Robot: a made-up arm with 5 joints.
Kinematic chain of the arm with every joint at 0, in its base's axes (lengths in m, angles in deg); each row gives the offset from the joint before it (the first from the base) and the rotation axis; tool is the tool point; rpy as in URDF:
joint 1: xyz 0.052 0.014 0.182 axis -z
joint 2: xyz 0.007 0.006 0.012 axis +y
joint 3: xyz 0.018 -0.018 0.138 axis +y
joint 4: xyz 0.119 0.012 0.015 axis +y
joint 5: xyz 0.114 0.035 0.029 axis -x
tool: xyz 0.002 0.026 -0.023 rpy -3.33 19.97 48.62
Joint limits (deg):
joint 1: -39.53..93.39
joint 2: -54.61..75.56
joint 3: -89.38..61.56
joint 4: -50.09..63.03
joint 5: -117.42..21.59
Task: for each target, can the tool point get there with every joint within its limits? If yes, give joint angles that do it. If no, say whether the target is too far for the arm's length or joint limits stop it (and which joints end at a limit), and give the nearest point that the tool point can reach.
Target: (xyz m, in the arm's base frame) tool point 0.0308 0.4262 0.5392
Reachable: no: too far | nearest point 0.0369 0.3085 0.4459 | short by 0.150 m
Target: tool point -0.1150 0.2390 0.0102
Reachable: no: joint limits stop it (at a limit: joint 2, joint 3) | nearest point 0.0047 0.0778 0.0624 | short by 0.207 m
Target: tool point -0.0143 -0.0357 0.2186
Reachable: no: joint limits stop it (at a limit: joint 1, joint 2, joint 3, joint 4, joint 5) | nearest point -0.0112 0.0276 0.1608 | short by 0.086 m
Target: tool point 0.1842 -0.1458 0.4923
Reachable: yes | joints 66.00 20.65 -36.77 -40.20 -94.80
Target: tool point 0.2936 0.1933 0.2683
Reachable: yes | joints -23.77 16.81 -12.21 43.75 -65.60
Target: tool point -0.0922 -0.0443 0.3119
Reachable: no: joint limits stop it (at a limit: joint 3, joint 4, joint 5) | nearest point -0.1772 -0.0787 0.3784 | short by 0.113 m
